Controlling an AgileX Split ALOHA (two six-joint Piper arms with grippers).
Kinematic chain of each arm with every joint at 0, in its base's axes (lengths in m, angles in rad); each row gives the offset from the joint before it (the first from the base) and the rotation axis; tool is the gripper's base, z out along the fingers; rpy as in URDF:
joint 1: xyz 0 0 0.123 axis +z
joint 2: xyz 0 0 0 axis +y
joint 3: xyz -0.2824 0 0.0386 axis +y
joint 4: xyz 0.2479 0 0.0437 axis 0.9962 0 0.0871
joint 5: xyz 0 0 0 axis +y
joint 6: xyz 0.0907 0 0.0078 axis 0.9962 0 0.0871
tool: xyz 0 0 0 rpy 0 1.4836 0
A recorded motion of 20 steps. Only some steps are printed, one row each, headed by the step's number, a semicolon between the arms.
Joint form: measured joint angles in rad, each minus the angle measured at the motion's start. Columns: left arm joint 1, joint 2, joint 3, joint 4, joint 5, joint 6; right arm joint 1, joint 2, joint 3, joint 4, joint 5, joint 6.
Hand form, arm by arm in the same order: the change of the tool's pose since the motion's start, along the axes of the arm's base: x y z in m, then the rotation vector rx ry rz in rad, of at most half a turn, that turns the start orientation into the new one. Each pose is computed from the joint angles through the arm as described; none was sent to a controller.
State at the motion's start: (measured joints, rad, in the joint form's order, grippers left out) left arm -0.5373 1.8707 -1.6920 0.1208 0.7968 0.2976; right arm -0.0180 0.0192 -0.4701 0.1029 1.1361 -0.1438
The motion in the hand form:
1: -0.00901 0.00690 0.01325 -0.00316 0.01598 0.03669; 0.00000 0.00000 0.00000 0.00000 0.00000 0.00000
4: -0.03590 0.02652 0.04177 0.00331 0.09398 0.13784; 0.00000 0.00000 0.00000 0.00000 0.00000 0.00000
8: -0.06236 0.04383 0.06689 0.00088 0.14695 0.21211; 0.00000 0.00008 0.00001 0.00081 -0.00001 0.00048
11: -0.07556 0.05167 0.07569 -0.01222 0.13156 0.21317; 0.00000 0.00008 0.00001 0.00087 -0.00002 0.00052
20: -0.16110 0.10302 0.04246 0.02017 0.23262 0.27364; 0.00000 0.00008 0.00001 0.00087 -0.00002 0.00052
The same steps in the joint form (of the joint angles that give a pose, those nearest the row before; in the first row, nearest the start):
1: 0.0000 -0.0382 0.0000 0.0134 0.0545 -0.0397; 0.0000 0.0000 0.0000 0.0000 0.0000 0.0000
4: 0.0008 -0.1318 0.0000 0.0330 0.2310 -0.1331; 0.0000 0.0000 0.0000 0.0000 0.0000 0.0000
8: 0.0008 -0.2176 0.0000 0.0386 0.3711 -0.1954; 0.0000 0.0000 0.0000 0.0010 0.0000 0.0000
11: 0.0008 -0.2740 0.0366 0.0386 0.3712 -0.1977; 0.0000 0.0000 0.0000 0.0010 0.0000 0.0000
20: 0.0029 -0.6118 0.4865 0.0375 0.3712 -0.2622; 0.0000 0.0000 0.0000 0.0010 0.0000 0.0000

